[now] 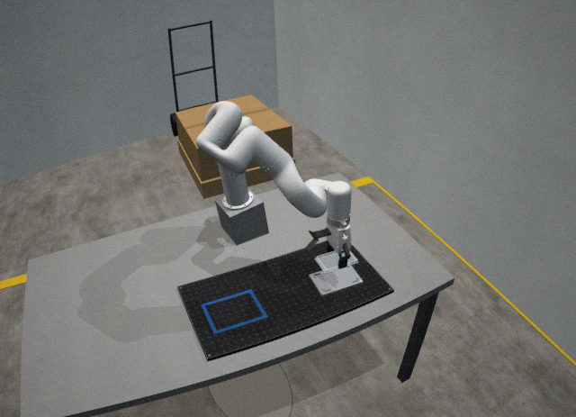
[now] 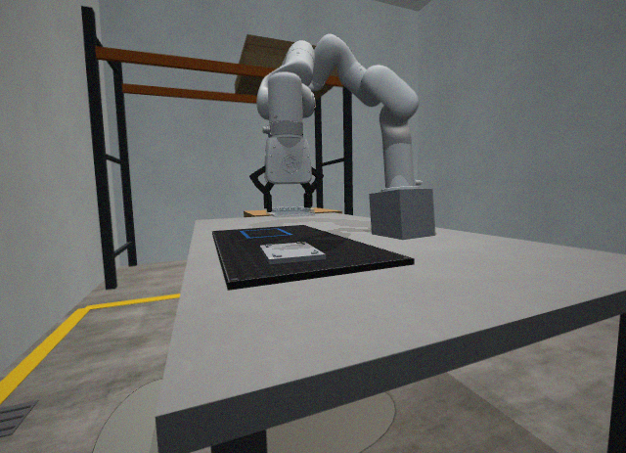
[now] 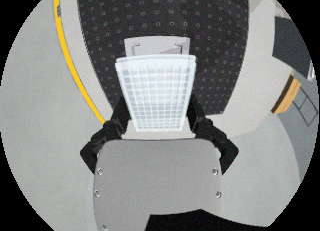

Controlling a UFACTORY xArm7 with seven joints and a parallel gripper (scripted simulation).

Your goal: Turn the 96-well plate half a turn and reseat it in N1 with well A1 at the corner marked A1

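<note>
Now: the plate nest N1 10 cm below my hand. Round my hand: white 96-well plate (1 cm below).
</note>
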